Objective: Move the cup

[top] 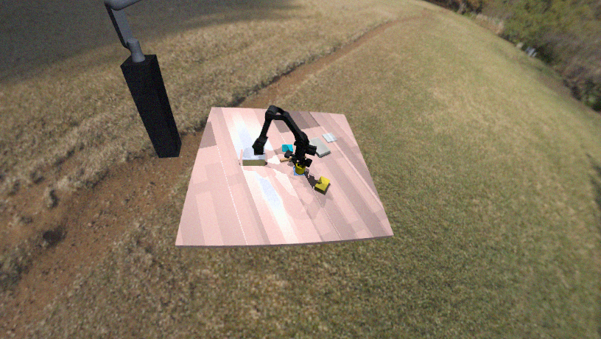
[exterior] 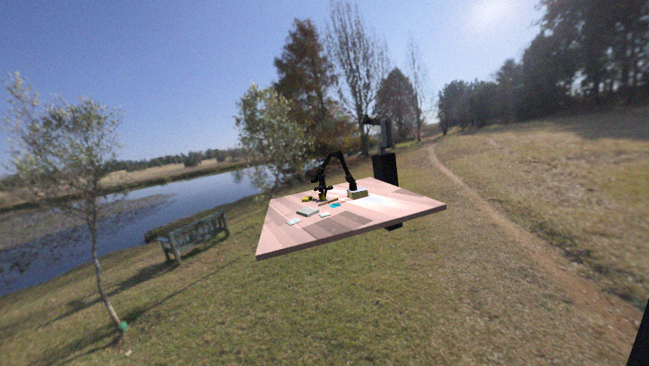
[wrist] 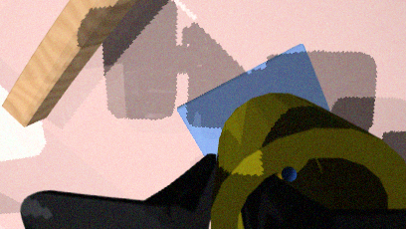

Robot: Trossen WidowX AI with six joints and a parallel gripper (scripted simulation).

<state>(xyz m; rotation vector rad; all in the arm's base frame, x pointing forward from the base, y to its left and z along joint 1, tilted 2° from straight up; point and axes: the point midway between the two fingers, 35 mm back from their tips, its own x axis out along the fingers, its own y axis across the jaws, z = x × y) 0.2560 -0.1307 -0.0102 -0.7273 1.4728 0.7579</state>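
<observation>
Now: the blue pad 40 mm below my gripper tip, 20 mm ahead of it and 10 mm to the right of it. From my gripper tip the other things lie so: yellow cup 20 mm to the right, 20 mm ahead; then wooden stick 110 mm to the left, 30 mm below; then yellow block 160 mm to the right, 150 mm ahead, 20 mm below.
</observation>
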